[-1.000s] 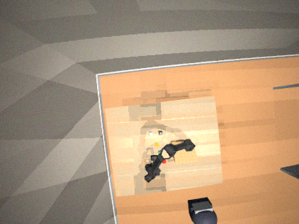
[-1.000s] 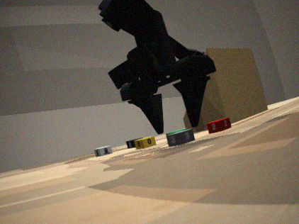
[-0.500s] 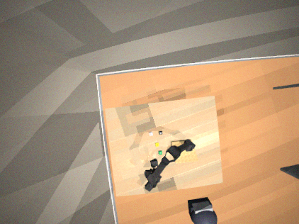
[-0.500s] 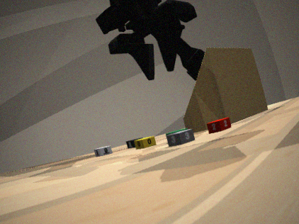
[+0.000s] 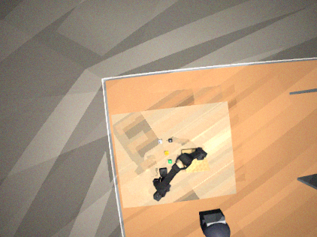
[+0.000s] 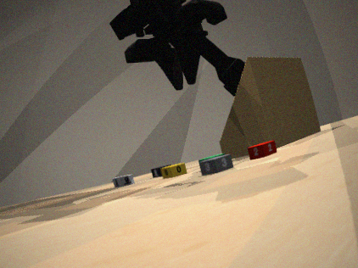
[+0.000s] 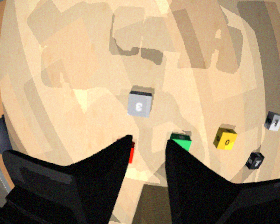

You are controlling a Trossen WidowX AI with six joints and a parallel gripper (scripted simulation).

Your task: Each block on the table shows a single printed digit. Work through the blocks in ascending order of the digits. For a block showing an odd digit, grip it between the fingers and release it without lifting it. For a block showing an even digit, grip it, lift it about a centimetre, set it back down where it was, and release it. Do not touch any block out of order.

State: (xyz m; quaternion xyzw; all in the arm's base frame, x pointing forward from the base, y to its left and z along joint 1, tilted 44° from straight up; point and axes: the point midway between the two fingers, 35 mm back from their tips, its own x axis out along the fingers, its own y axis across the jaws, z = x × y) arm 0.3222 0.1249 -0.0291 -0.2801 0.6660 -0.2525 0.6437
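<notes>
The black block lies 9 cm behind my gripper tip, 26 cm to the right of it and 11 cm below it. The rest, counted from my gripper tip: grey block (1 cm behind, 1 cm to the left, 11 cm below); then green block (7 cm behind, 6 cm to the right, 11 cm below); then red block (9 cm behind, 3 cm to the left, 11 cm below).
</notes>
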